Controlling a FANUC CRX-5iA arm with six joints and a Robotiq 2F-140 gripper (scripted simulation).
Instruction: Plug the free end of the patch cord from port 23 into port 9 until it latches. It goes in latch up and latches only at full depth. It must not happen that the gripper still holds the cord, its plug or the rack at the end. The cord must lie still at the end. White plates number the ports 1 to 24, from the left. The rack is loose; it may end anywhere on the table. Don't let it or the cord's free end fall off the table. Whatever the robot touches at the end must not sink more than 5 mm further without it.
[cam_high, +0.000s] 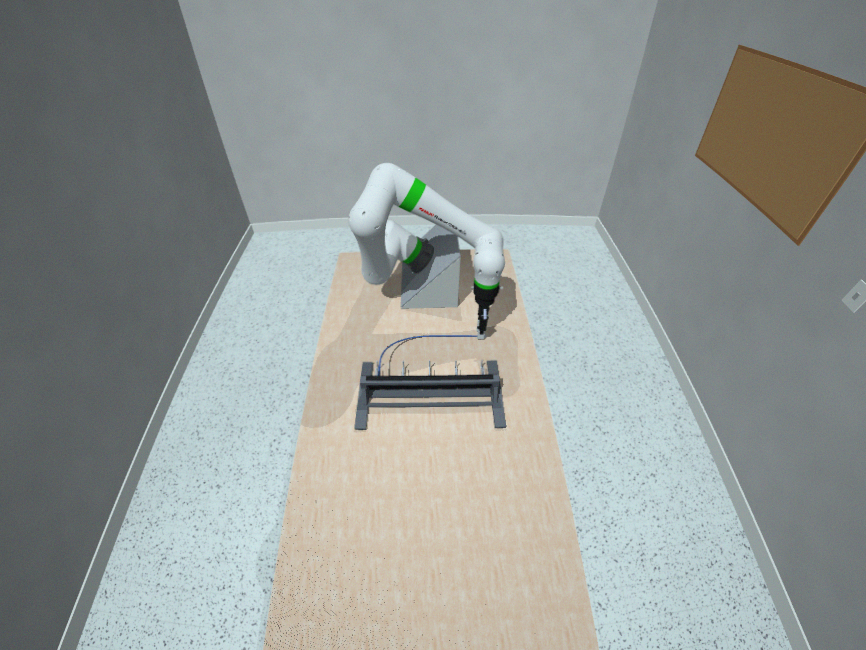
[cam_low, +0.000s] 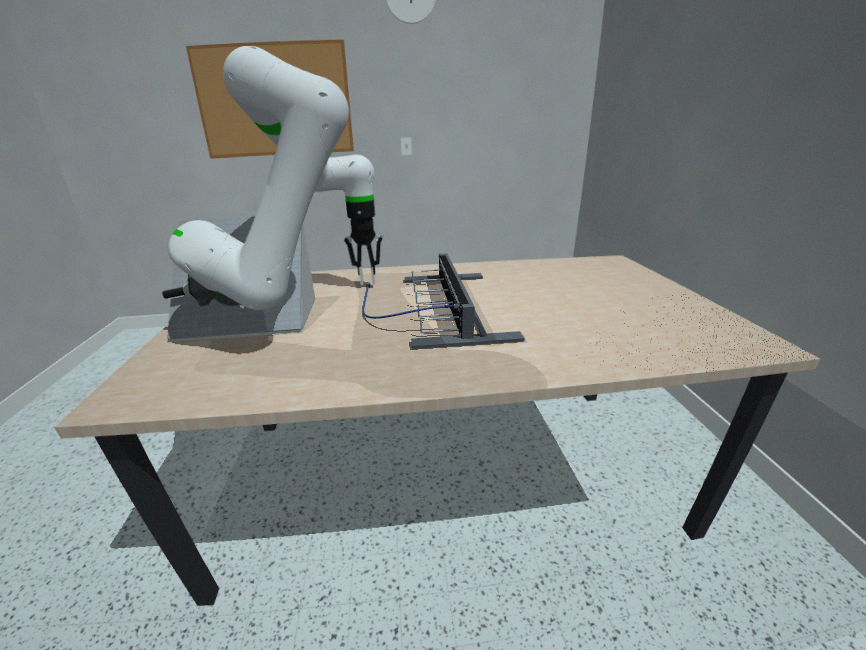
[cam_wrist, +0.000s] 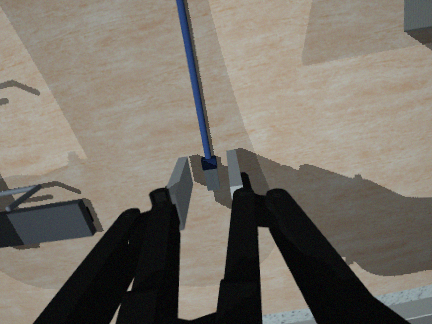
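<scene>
Now: hand 4 cm above the free end and 1 cm to the right of it.
</scene>
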